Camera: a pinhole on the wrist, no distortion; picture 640 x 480 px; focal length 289.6 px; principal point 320.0 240.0 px. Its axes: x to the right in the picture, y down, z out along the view. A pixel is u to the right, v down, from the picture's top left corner.
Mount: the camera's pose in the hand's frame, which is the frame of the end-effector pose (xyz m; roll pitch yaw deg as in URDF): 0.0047 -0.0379 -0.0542 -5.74 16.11 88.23
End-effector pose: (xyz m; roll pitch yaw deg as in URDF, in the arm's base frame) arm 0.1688 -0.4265 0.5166 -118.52 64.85 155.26
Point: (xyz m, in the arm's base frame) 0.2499 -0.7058 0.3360
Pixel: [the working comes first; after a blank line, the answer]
In the camera's frame: 0.0466 -0.1122 0.3854

355 156
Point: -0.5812 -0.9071 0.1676
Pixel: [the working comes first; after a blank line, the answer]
In the camera's frame: -0.6939 -0.5700 0.3447

outside the picture
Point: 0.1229 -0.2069 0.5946
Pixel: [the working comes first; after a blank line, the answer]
In the camera's frame: 0.0378 0.0355 -0.1714

behind the camera
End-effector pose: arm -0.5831 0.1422 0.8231 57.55 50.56 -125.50
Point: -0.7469 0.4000 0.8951
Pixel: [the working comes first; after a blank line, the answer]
In the camera's frame: -0.2231 0.1062 0.2284

37 375
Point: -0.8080 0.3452 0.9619
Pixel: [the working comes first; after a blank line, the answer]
In the camera's frame: -0.1676 0.1003 0.3183

168 331
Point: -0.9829 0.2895 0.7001
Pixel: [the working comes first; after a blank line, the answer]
In the camera's frame: -0.2762 -0.2004 0.3240

73 61
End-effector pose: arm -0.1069 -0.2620 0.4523 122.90 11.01 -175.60
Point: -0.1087 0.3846 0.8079
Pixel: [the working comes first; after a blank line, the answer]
In the camera's frame: 0.5292 0.0815 0.5917

579 280
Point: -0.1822 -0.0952 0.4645
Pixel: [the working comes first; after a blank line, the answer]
In the camera's frame: 0.0955 -0.0712 0.2148

449 144
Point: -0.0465 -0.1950 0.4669
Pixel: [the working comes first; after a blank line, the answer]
In the camera's frame: 0.0389 0.0614 0.1277

408 379
